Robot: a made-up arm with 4 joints.
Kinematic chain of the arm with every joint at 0, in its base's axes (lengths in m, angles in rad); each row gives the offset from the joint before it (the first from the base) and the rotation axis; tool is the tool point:
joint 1: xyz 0 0 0.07 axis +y
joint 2: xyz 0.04 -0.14 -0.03 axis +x
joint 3: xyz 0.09 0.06 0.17 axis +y
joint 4: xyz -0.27 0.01 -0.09 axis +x
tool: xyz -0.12 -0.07 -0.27
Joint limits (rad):
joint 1: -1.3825..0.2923
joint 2: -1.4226..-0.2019
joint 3: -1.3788..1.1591
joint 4: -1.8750..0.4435
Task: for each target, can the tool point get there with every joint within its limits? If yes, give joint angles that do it. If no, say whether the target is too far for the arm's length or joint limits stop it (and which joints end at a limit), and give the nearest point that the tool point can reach.
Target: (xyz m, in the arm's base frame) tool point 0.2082 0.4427 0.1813
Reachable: no: joint limits stop it (at a limit: joint 1, joint 2, joint 3, joint 4) | nearest point 0.0879 0.3798 0.2692 | short by 0.162 m
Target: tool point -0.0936 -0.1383 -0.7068
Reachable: no: joint limits stop it (at a limit: joint 1, joint 4) | nearest point 0.0078 -0.1391 -0.3642 | short by 0.357 m
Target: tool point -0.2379 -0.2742 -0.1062
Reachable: yes | joints -0.5928 -0.8067 0.1271 -0.4245
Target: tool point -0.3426 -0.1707 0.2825
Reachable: yes | joints -0.0303 -0.5249 0.6545 -0.6744
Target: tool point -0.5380 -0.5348 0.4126
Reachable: no: joint limits stop it (at a limit: joint 2, joint 3) | nearest point -0.4263 -0.2460 0.3415 | short by 0.318 m
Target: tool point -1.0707 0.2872 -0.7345
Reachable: no: too far | nearest point -0.3845 0.0567 -0.2189 | short by 0.889 m
